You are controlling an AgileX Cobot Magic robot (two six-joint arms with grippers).
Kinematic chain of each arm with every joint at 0, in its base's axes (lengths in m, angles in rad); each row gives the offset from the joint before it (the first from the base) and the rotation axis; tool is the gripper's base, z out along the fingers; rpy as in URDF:
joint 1: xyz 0 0 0.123 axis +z
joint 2: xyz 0 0 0 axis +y
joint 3: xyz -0.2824 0 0.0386 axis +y
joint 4: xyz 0.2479 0 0.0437 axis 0.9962 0 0.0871
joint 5: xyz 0 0 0 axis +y
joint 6: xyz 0.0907 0 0.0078 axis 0.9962 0 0.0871
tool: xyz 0 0 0 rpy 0 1.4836 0
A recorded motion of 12 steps. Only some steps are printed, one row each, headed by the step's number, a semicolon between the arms.
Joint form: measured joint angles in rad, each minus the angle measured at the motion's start. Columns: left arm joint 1, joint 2, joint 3, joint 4, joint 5, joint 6; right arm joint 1, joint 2, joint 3, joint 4, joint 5, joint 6.
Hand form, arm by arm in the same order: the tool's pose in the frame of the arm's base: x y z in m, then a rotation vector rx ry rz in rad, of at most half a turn. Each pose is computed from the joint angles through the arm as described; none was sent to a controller.
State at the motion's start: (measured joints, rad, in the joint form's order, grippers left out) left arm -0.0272 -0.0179 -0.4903 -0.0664 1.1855 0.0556; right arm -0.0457 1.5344 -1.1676 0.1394 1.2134 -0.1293
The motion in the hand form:
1: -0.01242 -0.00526 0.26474 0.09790 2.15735 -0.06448; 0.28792 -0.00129 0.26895 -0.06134 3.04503 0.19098
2: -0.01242 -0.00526 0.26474 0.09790 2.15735 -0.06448; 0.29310 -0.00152 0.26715 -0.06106 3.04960 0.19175
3: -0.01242 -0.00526 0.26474 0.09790 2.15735 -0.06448; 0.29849 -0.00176 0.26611 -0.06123 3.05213 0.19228
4: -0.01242 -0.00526 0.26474 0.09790 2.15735 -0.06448; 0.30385 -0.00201 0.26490 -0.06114 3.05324 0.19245
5: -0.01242 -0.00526 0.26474 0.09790 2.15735 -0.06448; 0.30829 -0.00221 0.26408 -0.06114 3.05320 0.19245
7: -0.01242 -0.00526 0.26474 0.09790 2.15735 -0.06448; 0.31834 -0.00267 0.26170 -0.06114 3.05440 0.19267
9: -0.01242 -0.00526 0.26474 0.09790 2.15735 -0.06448; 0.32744 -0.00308 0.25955 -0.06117 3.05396 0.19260
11: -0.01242 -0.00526 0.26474 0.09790 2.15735 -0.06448; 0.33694 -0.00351 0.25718 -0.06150 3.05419 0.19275
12: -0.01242 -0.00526 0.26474 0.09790 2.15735 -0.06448; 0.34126 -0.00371 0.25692 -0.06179 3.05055 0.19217
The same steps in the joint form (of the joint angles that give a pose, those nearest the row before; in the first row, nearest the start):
1: -0.0001 0.0000 0.0000 0.0000 0.0000 0.0000; 0.0000 0.0171 -0.0209 0.0000 0.0027 0.0000
2: -0.0001 0.0000 0.0000 0.0000 0.0000 0.0000; 0.0000 0.0376 -0.0372 0.0000 0.0032 0.0000
3: -0.0001 0.0000 0.0000 0.0000 0.0000 0.0000; 0.0000 0.0577 -0.0566 0.0000 0.0050 0.0000
4: -0.0001 0.0000 0.0000 0.0000 0.0000 0.0000; 0.0000 0.0774 -0.0751 0.0000 0.0050 0.0000
5: -0.0001 0.0000 0.0000 0.0000 0.0000 0.0000; 0.0000 0.0932 -0.0910 0.0000 0.0050 0.0000
7: -0.0001 0.0000 0.0000 0.0000 0.0000 0.0000; 0.0000 0.1298 -0.1269 0.0000 0.0055 0.0000
9: -0.0001 0.0000 0.0000 0.0000 0.0000 0.0000; 0.0000 0.1625 -0.1601 0.0000 0.0055 0.0000
11: -0.0001 0.0000 0.0000 0.0000 0.0000 0.0000; 0.0000 0.1971 -0.1960 0.0000 0.0071 0.0000
12: -0.0001 0.0000 0.0000 0.0000 0.0000 0.0000; 0.0000 0.2111 -0.2137 0.0000 0.0072 0.0000

